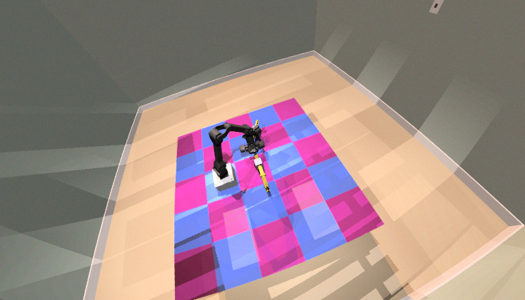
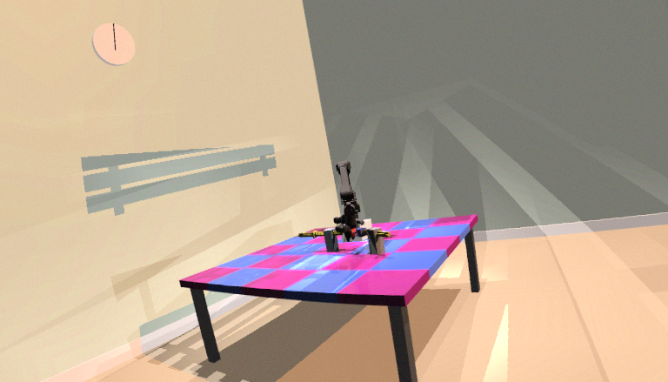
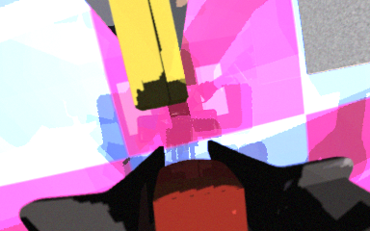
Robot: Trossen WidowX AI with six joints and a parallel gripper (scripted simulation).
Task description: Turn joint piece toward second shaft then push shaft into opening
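The red-orange joint piece is 2 cm to the left of my gripper tip and 4 cm above it.
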